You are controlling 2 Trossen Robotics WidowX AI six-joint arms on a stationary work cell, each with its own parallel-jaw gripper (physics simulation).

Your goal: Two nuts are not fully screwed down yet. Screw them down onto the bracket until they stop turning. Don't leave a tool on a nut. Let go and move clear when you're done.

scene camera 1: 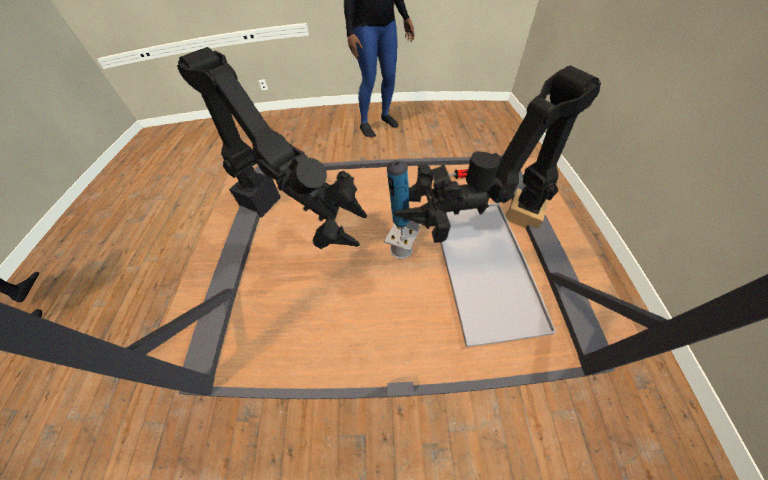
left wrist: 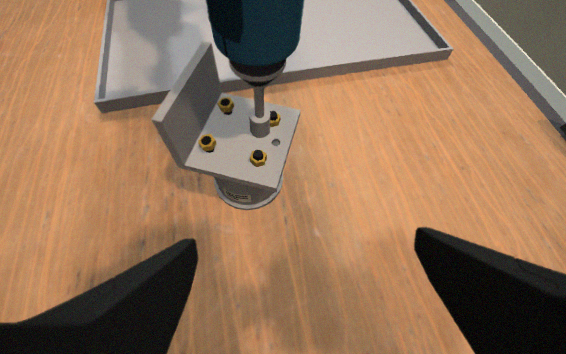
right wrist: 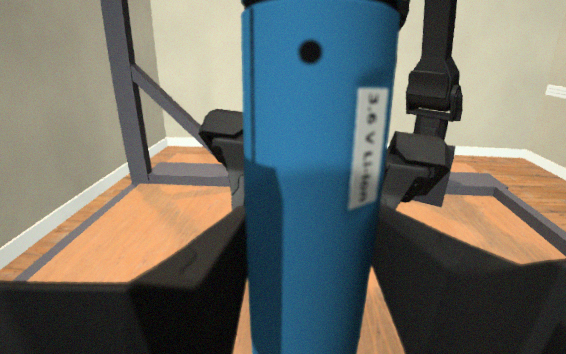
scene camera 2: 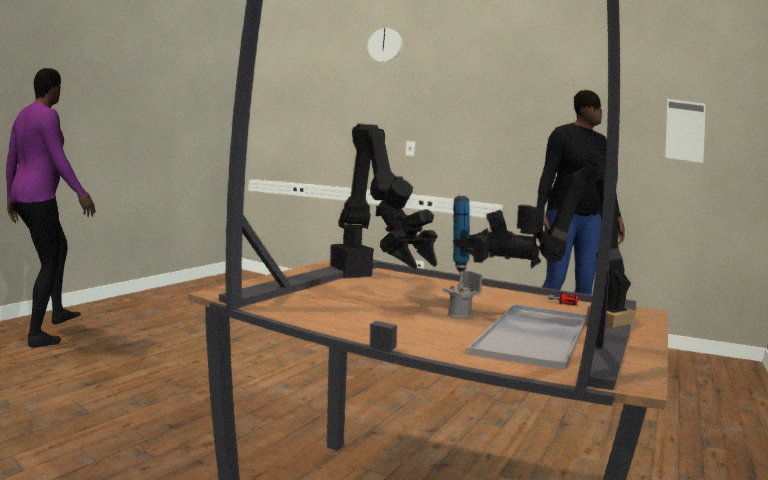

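Seen in the pictures: left gripper, fingertip midpoint: (scene camera 1: 362, 230) (left wrist: 306, 243) (scene camera 2: 426, 266); right gripper, fingertip midpoint: (scene camera 1: 393, 205) (right wrist: 305, 214) (scene camera 2: 455, 239); left arm's base at its link origin: (scene camera 1: 250, 183) (scene camera 2: 352, 246); right arm's base at its link origin: (scene camera 1: 529, 204) (scene camera 2: 612, 308).
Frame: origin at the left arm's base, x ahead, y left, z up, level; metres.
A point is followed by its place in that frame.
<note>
A grey bracket (scene camera 1: 397, 243) {y -0.005, x 0.512, z -0.023 m} (scene camera 2: 472, 280) {y 0.053, x 0.517, z 0.000 m} (left wrist: 232, 135) {y 0.031, x 0.509, z -0.025 m} sits on a round base and carries several brass nuts. Two nuts near its upright wall, one at the back (left wrist: 226, 105) {y 0.041, x 0.526, z -0.015 m} and one nearer (left wrist: 207, 143) {y 0.040, x 0.491, z -0.015 m}, show a dark gap beneath. One nut (left wrist: 258, 158) {y 0.005, x 0.492, z -0.018 m} at the front looks flat on the plate; another nut (left wrist: 273, 119) {y 0.006, x 0.527, z -0.018 m} is partly hidden by the socket (left wrist: 259, 125) {y 0.011, x 0.511, z -0.009 m}. My right gripper (scene camera 1: 400, 206) {y 0.000, x 0.497, z 0.104 m} (scene camera 2: 457, 243) {y 0.000, x 0.497, z 0.104 m} (right wrist: 305, 214) {y 0.000, x 0.497, z 0.104 m} is shut on the blue screwdriver (scene camera 1: 398, 186) {y -0.012, x 0.514, z 0.175 m} (scene camera 2: 461, 217) {y -0.008, x 0.521, z 0.163 m} (left wrist: 256, 30) {y 0.003, x 0.494, z 0.070 m} (right wrist: 310, 125) {y 0.015, x 0.526, z 0.144 m}, upright, socket down over the plate. My left gripper (scene camera 1: 361, 230) {y -0.036, x 0.433, z 0.025 m} (scene camera 2: 425, 265) {y -0.036, x 0.433, z 0.025 m} (left wrist: 306, 243) {y -0.036, x 0.433, z 0.025 m} is open, left of the bracket.
A grey tray (scene camera 1: 501, 294) {y 0.002, x 0.800, z -0.086 m} (scene camera 2: 523, 339) {y 0.017, x 0.756, z -0.086 m} (left wrist: 350, 67) {y -0.041, x 0.683, z -0.081 m} lies right of the bracket in the scene views. A red tool (scene camera 1: 461, 173) {y 0.391, x 0.581, z -0.066 m} (scene camera 2: 568, 299) {y 0.393, x 0.593, z -0.072 m} lies behind it. Dark frame rails edge the table, with a small dark block (scene camera 2: 383, 335) {y -0.312, x 0.665, z -0.054 m} at the front edge. People stand beyond the table.
</note>
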